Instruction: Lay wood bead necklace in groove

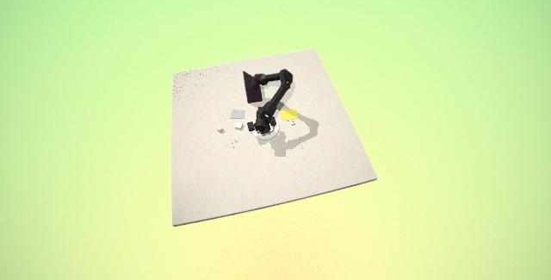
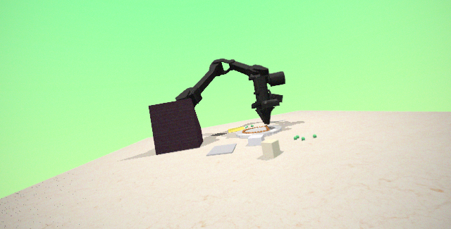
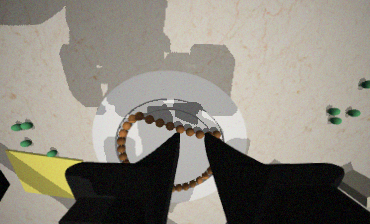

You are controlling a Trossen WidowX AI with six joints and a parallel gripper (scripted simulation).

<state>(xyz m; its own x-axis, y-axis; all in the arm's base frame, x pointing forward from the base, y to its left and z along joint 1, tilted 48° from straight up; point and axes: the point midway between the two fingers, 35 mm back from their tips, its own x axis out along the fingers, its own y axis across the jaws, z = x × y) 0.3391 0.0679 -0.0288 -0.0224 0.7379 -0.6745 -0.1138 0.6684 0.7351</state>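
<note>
My gripper tip is 4 cm past the round white bead board, 2 cm to the right of it and 2 cm above it. From my gripper tip the other things lie so: thin white strip 24 cm to the left, 11 cm ahead, 3 cm below; then yellow card 21 cm to the left, 13 cm behind, 3 cm below; then grey flat plate 20 cm behind, 16 cm to the right, 3 cm below.
</note>
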